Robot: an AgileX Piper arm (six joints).
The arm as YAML. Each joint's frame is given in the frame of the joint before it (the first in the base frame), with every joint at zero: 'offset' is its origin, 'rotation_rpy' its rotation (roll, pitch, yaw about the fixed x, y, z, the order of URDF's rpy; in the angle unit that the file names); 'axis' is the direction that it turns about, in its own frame. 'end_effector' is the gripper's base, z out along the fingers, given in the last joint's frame.
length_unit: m
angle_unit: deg
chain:
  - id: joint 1
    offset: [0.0, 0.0, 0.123]
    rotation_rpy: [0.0, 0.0, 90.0]
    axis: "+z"
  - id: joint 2
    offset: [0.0, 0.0, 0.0]
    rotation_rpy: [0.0, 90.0, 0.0]
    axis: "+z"
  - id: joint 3
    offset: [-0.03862, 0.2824, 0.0]
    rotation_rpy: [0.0, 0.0, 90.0]
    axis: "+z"
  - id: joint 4
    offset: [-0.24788, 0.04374, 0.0]
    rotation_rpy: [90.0, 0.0, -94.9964]
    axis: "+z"
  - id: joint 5
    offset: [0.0, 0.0, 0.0]
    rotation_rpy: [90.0, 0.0, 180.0]
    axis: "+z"
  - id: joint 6
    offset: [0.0, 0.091, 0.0]
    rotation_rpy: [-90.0, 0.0, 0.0]
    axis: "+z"
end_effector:
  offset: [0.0, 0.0, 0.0]
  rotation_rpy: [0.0, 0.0, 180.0]
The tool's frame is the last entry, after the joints.
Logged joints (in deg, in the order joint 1, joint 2, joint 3, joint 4, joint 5, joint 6), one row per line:
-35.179 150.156 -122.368 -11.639 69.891 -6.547
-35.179 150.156 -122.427 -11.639 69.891 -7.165
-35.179 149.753 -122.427 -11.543 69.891 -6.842
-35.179 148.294 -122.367 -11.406 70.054 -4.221
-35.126 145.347 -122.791 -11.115 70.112 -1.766
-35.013 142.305 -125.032 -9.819 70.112 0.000
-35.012 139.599 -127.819 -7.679 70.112 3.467
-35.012 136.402 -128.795 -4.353 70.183 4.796
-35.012 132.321 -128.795 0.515 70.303 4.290
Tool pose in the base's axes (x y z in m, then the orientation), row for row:
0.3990 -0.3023 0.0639 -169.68 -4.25 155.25
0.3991 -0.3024 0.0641 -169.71 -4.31 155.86
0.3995 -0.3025 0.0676 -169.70 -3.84 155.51
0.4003 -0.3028 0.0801 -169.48 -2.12 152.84
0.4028 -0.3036 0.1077 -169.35 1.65 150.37
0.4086 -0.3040 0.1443 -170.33 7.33 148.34
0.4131 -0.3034 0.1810 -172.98 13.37 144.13
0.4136 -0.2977 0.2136 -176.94 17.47 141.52
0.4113 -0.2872 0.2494 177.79 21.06 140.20
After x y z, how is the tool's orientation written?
As angles about the fixed x, y, z axes (roll, pitch, yaw), in degrees.
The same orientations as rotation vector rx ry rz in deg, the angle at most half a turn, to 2 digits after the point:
-36.53 -169.20 13.89
-35.62 -169.39 13.88
-36.29 -169.68 14.05
-40.77 -170.03 14.89
-45.77 -172.11 16.70
48.58 167.87 -17.27
53.11 160.14 -15.93
54.70 154.67 -12.44
53.69 149.98 -7.19

